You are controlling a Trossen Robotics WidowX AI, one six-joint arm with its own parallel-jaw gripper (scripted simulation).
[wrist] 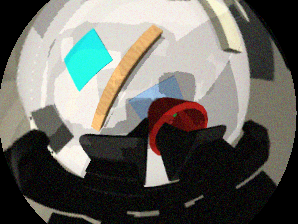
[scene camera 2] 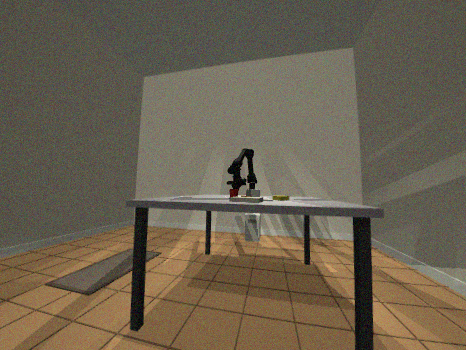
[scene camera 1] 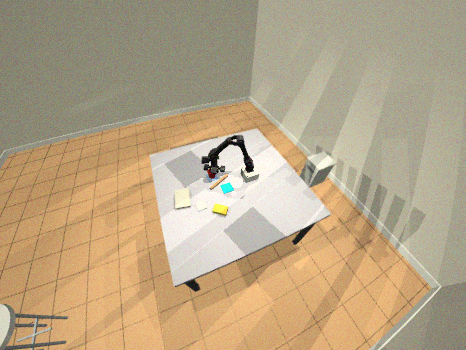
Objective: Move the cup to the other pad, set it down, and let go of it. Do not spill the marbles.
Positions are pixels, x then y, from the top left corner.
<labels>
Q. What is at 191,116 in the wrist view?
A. A red cup.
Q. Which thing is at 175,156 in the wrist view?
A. My gripper.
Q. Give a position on a wooden stick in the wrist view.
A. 149,37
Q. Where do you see a light blue pad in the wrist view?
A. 168,88
</labels>
